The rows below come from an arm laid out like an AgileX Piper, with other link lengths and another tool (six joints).
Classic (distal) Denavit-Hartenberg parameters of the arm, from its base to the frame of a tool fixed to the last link. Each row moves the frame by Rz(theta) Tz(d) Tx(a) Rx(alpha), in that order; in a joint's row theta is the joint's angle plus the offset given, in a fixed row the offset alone. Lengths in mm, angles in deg.
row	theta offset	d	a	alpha
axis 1	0	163.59	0	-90
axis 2	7.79	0	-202.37	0
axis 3	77.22	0	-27.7	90
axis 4	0	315.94	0	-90
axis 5	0	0	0	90
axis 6	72	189.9	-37.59	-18.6
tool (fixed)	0	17.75	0	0
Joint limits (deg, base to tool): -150..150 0..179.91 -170..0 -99.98..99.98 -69.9..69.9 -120..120
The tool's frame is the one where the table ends.
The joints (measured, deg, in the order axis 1, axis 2, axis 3, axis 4, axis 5, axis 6), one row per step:
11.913 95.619 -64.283 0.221 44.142 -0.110
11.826 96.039 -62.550 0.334 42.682 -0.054
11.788 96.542 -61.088 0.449 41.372 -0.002
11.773 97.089 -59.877 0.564 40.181 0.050
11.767 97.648 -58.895 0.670 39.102 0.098
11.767 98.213 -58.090 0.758 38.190 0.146
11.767 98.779 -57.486 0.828 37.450 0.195
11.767 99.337 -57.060 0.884 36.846 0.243
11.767 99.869 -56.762 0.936 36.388 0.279
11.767 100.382 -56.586 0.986 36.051 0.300
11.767 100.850 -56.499 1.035 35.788 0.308
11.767 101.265 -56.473 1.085 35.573 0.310
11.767 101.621 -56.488 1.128 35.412 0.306
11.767 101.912 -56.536 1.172 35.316 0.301
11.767 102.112 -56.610 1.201 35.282 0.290
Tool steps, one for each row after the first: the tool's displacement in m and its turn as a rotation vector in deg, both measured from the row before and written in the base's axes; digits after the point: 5 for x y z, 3 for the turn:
-0.00531 -0.00155 -0.01245 -0.030 0.702 -0.198
-0.00493 -0.00110 -0.01133 -0.024 0.664 -0.152
-0.00435 -0.00081 -0.01006 -0.009 0.578 -0.133
-0.00367 -0.00063 -0.00873 0.001 0.472 -0.119
-0.00337 -0.00057 -0.00780 -0.015 0.465 -0.105
-0.00286 -0.00050 -0.00673 -0.024 0.435 -0.096
-0.00229 -0.00041 -0.00572 -0.026 0.383 -0.087
-0.00197 -0.00034 -0.00492 -0.030 0.374 -0.072
-0.00159 -0.00026 -0.00420 -0.032 0.353 -0.056
-0.00117 -0.00017 -0.00344 -0.023 0.294 -0.042
-0.00079 -0.00008 -0.00277 -0.010 0.229 -0.037
-0.00053 -0.00004 -0.00219 -0.007 0.182 -0.026
-0.00033 0.00001 -0.00163 0.000 0.150 -0.025
-0.00007 0.00004 -0.00093 0.000 0.094 -0.009

